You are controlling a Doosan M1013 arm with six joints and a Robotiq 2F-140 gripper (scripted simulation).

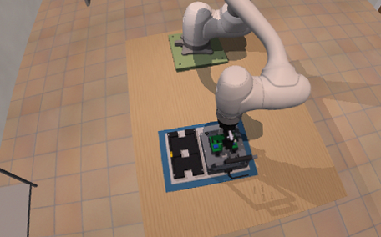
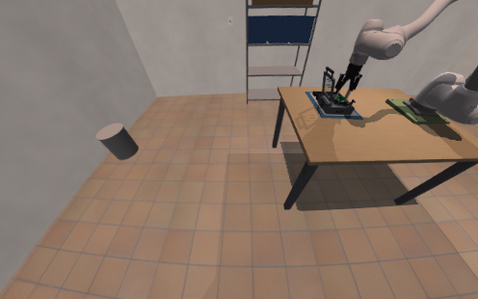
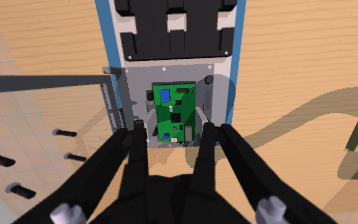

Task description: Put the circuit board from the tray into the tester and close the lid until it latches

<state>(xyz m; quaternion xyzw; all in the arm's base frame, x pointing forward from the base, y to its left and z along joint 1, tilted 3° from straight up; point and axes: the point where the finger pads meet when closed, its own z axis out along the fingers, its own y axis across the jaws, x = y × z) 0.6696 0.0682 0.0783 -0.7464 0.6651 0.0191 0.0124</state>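
Right now my hand is 20 mm above the green circuit board. From my hand the other things lie so: tester lid 120 mm ahead, 10 mm to the left, 80 mm above; pin plate 10 mm ahead, 10 mm to the left, 40 mm below.
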